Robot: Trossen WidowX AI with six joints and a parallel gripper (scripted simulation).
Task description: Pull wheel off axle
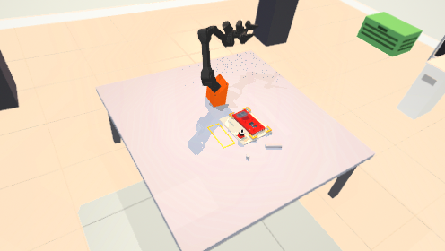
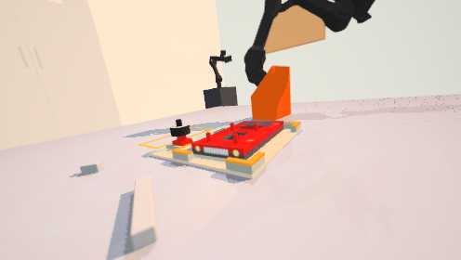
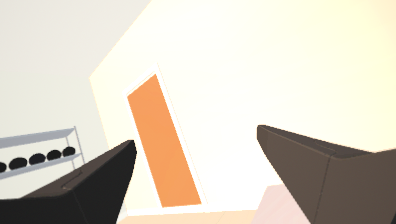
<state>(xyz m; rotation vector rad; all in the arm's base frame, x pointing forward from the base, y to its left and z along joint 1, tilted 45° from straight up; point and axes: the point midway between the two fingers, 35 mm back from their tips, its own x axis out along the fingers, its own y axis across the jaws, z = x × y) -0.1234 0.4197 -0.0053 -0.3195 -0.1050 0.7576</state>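
Now: gripper tip 47 cm short of the wheel, 33 cm to the left of it and 38 cm above it. Also, from my gripper tip: small block: 62 cm ahead, 37 cm to the right, 41 cm below; long pale bar: 61 cm ahead, 18 cm to the right, 41 cm below.
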